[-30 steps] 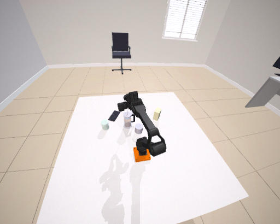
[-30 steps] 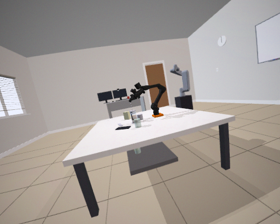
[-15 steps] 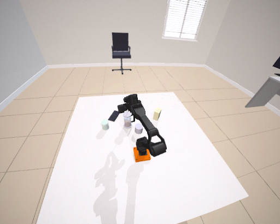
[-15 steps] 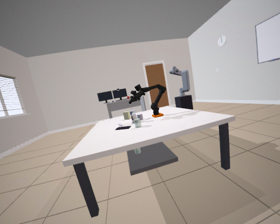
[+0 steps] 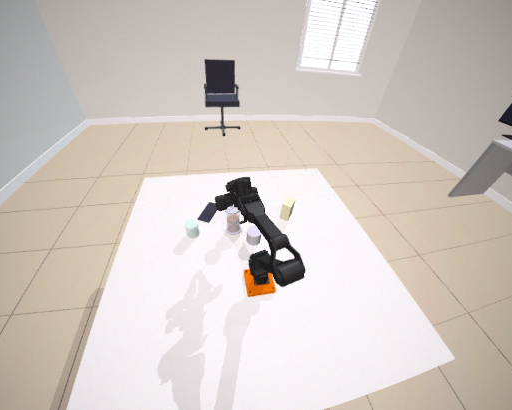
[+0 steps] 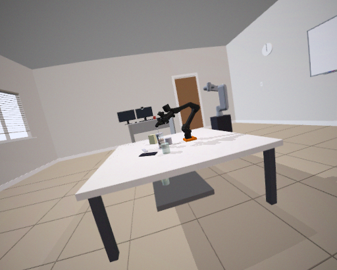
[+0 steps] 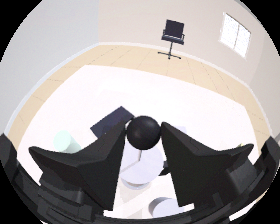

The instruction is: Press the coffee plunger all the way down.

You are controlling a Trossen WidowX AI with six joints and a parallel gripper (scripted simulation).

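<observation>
The coffee press lies 11 cm below my gripper tip, 2 cm to the right of it and 1 cm behind it. The rest, counted from my gripper tip: dark flat slab 22 cm below, 13 cm to the left, 12 cm ahead; then grey cup 19 cm below, 11 cm to the right, 10 cm behind.
</observation>
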